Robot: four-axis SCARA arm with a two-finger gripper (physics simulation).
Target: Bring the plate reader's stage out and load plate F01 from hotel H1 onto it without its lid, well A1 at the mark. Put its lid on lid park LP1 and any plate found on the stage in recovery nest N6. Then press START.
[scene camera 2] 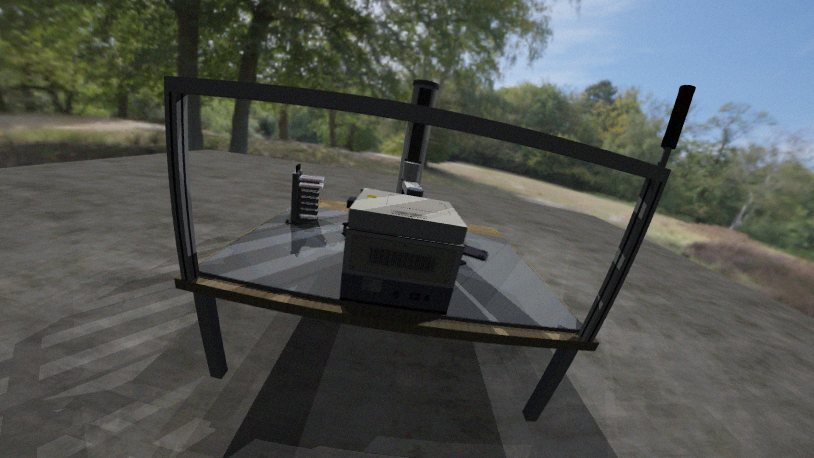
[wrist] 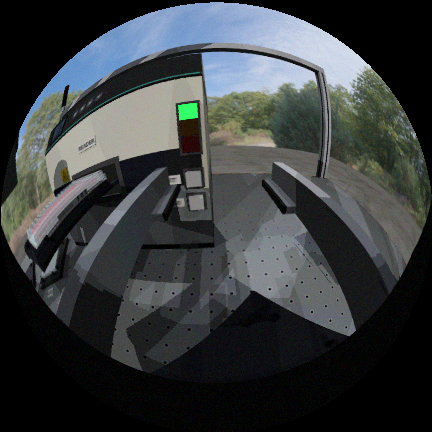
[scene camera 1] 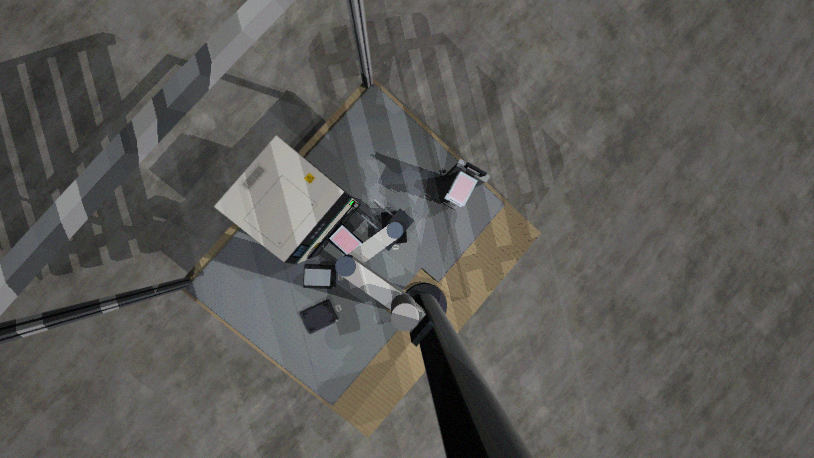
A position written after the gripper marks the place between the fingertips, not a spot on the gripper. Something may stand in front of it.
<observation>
The gripper (wrist: 220,173) holds nothing. Further things: a plate reader stage (wrist: 41,255).
</observation>
